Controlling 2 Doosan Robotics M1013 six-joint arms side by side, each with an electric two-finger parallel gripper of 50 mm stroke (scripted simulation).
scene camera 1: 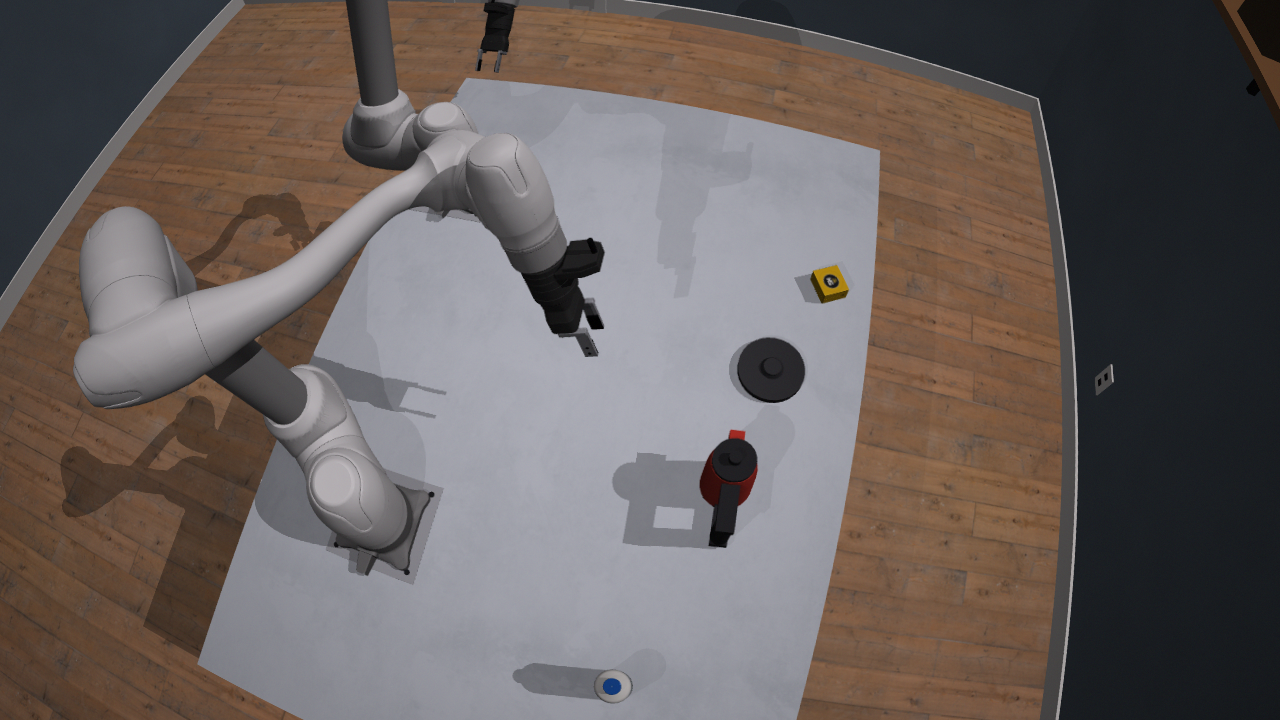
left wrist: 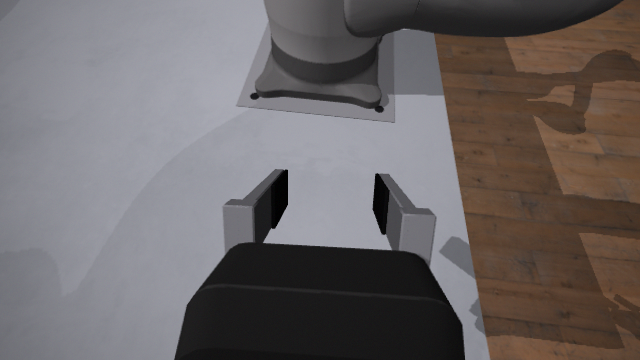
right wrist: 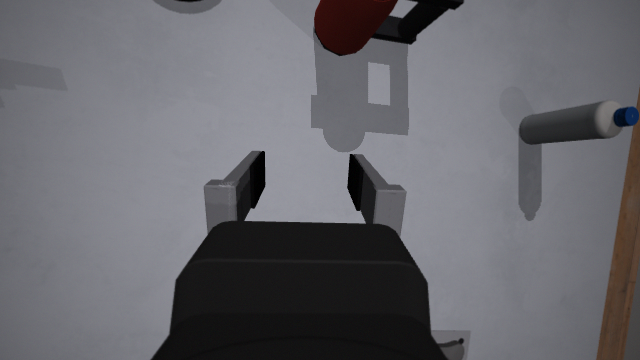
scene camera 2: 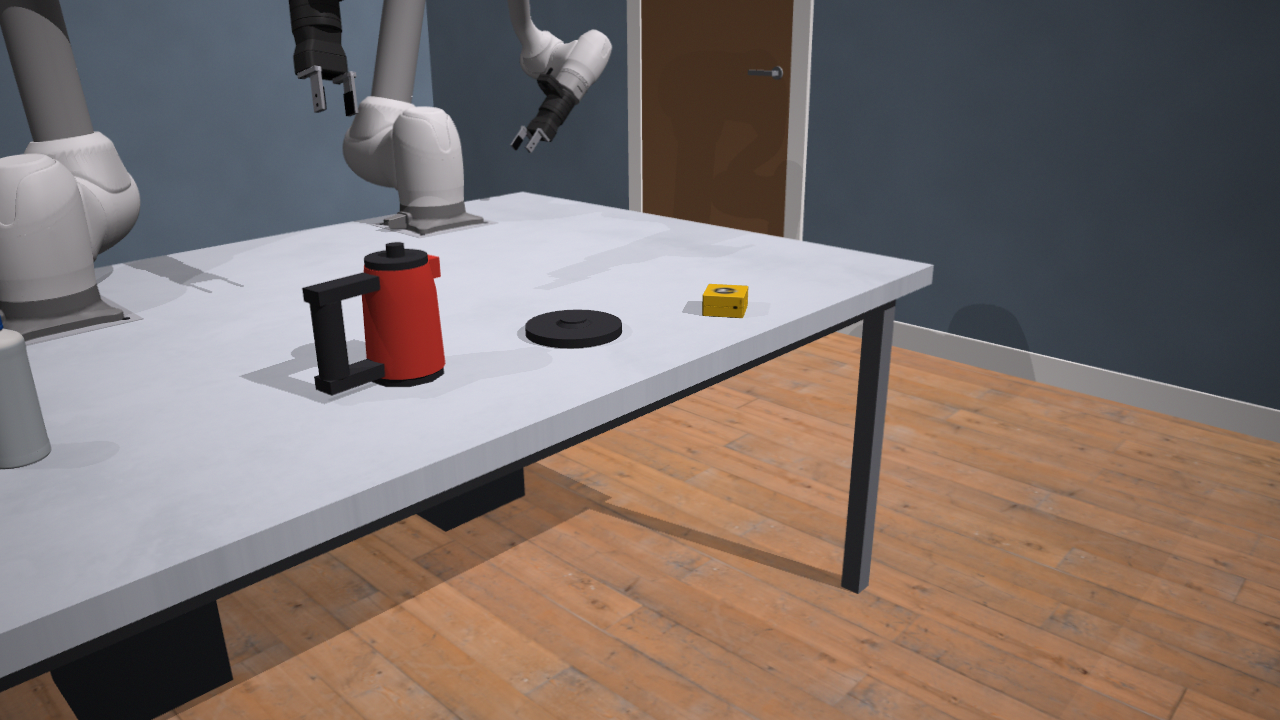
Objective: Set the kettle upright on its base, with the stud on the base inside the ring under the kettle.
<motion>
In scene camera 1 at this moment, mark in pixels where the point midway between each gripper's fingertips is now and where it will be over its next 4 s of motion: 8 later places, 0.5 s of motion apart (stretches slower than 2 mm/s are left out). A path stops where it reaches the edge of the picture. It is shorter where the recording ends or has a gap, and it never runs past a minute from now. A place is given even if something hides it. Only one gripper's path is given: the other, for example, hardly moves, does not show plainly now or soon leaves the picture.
My right gripper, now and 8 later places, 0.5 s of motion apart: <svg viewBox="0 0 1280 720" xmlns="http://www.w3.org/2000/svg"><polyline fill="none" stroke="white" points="595,341 620,350 650,367 681,390 707,418 725,445 735,462 738,469 737,472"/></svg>
</motion>
